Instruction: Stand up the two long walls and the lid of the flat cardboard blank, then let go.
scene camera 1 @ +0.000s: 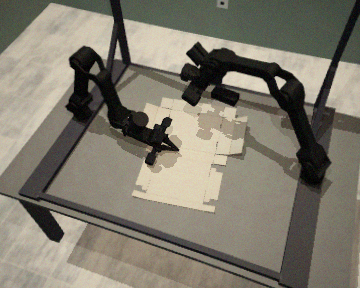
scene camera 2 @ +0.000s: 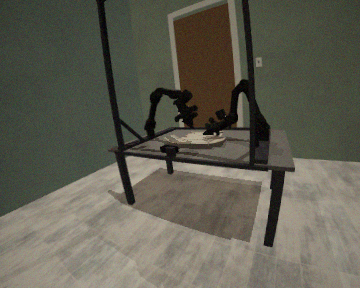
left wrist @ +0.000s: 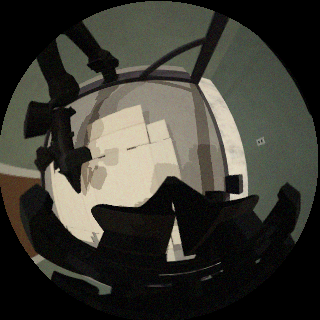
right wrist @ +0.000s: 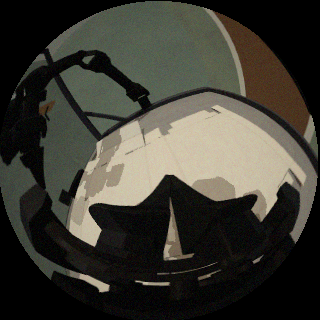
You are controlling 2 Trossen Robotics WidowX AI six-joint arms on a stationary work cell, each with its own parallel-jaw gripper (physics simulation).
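Places are measured from the left arm's base along level axes (x ahead, y left, z up), in millimetres.
Pixels of known places: left gripper, fingertip midpoint: (scene camera 2: 192, 128) (left wrist: 170, 179); right gripper, fingertip midpoint: (scene camera 1: 179, 150) (scene camera 2: 203, 134) (left wrist: 78, 192) (right wrist: 168, 178); left arm's base, link origin: (scene camera 1: 311, 178) (scene camera 2: 151, 135) (right wrist: 146, 106); right arm's base, link origin: (scene camera 1: 82, 115) (scene camera 2: 263, 139) (left wrist: 110, 78).
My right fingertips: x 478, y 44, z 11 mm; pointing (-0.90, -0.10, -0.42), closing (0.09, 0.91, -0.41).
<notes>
For each thing: its top centre in the pictures, then the offset to it from my right fingertips. "pt": a spot on its surface instead. Level surfaces: height alone.
- side panel, surface spot: (scene camera 1: 232, 144) pt dy -99, dx -180, dz -10 mm
- narrow strip, top centre: (right wrist: 255, 125) (scene camera 1: 173, 200) (left wrist: 54, 200) dy +194, dx -48, dz -19 mm
- grey table, surface height: dz -30 mm
- small black block, top centre: (left wrist: 240, 183) (right wrist: 59, 194) (scene camera 2: 170, 147) dy -412, dx -20, dz +27 mm
The cream cardboard blank (scene camera 1: 187, 177) (scene camera 2: 192, 139) (left wrist: 135, 167) (right wrist: 225, 145) lies spread out on the table, mostly flat. A side panel (scene camera 1: 232, 144) at its right in scene camera 1 looks slightly lifted, and so does the narrow strip (scene camera 1: 172, 202) along its near end. No wall or lid stands upright. My right gripper (scene camera 1: 177, 149) (left wrist: 78, 192) (right wrist: 168, 178) is shut and empty, low over the middle of the blank; whether it touches is unclear. My left gripper (scene camera 2: 190, 125) (left wrist: 170, 179) is shut and empty, higher above the far part of the blank. Its fingertips are hard to make out in scene camera 1.
The grey table (scene camera 1: 250, 220) has a dark raised frame (scene camera 1: 160, 237) around it. Dark uprights (scene camera 1: 120, 42) (scene camera 2: 111, 85) rise from the frame. A small black block (scene camera 2: 169, 149) sits at the near table edge in scene camera 2. Arm shadows fall across the blank.
</notes>
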